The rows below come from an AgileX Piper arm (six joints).
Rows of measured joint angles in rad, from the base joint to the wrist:
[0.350 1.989 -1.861 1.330 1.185 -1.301]
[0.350 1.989 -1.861 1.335 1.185 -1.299]
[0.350 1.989 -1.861 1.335 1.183 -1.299]
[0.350 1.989 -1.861 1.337 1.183 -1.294]
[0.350 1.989 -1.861 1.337 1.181 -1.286]
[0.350 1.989 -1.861 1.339 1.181 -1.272]
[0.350 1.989 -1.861 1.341 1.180 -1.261]
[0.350 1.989 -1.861 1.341 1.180 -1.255]
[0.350 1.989 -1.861 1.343 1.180 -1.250]
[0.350 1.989 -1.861 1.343 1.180 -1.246]
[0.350 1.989 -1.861 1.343 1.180 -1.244]
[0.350 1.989 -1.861 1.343 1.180 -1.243]
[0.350 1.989 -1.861 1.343 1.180 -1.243]
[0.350 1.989 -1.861 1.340 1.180 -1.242]
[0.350 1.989 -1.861 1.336 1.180 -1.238]
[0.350 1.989 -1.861 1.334 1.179 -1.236]
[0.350 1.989 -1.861 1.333 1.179 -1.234]
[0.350 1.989 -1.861 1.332 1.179 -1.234]
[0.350 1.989 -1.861 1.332 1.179 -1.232]
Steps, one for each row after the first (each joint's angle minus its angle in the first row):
[0.000 0.000 0.000 0.005 0.000 0.002]
[0.000 0.000 0.000 0.005 -0.002 0.002]
[0.000 0.000 0.000 0.007 -0.002 0.007]
[0.000 0.000 0.000 0.007 -0.004 0.015]
[0.000 0.000 0.000 0.009 -0.004 0.029]
[0.000 0.000 0.000 0.011 -0.005 0.040]
[0.000 0.000 0.000 0.011 -0.005 0.046]
[0.000 0.000 0.000 0.013 -0.005 0.051]
[0.000 0.000 0.000 0.013 -0.005 0.055]
[0.000 0.000 0.000 0.013 -0.005 0.057]
[0.000 0.000 0.000 0.013 -0.005 0.058]
[0.000 0.000 0.000 0.013 -0.005 0.058]
[0.000 0.000 0.000 0.010 -0.005 0.059]
[0.000 0.000 0.000 0.006 -0.005 0.063]
[0.000 0.000 0.000 0.004 -0.006 0.065]
[0.000 0.000 0.000 0.003 -0.006 0.067]
[0.000 0.000 0.000 0.002 -0.006 0.067]
[0.000 0.000 0.000 0.002 -0.006 0.069]

